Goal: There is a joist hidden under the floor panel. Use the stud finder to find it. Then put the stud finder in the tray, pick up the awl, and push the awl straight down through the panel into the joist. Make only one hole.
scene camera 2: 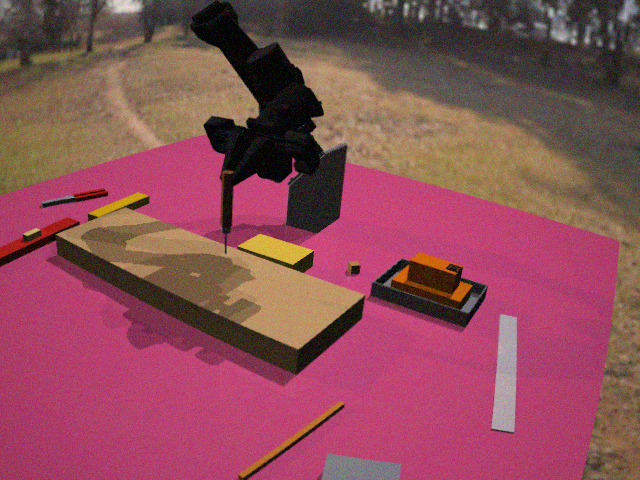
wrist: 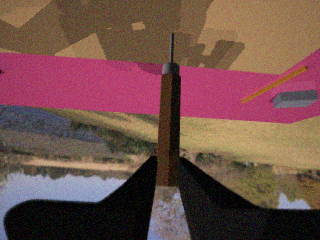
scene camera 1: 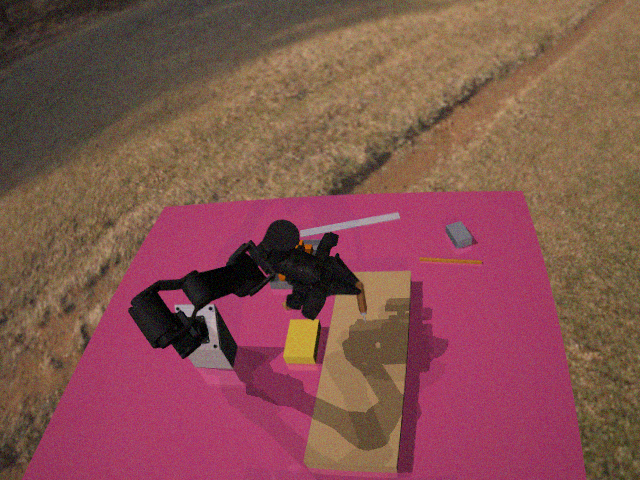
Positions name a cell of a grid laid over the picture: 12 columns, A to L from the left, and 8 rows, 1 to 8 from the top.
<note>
My gripper (scene camera 2: E4) carries an awl (scene camera 2: E4). Further things: an orange stud finder (scene camera 2: I5).
The awl is seen too in the wrist view (wrist: G5). My gripper also shows in the wrist view (wrist: G6) and in scene camera 1 (scene camera 1: G5). The wrist view misses the orange stud finder: it is out of frame.
</note>
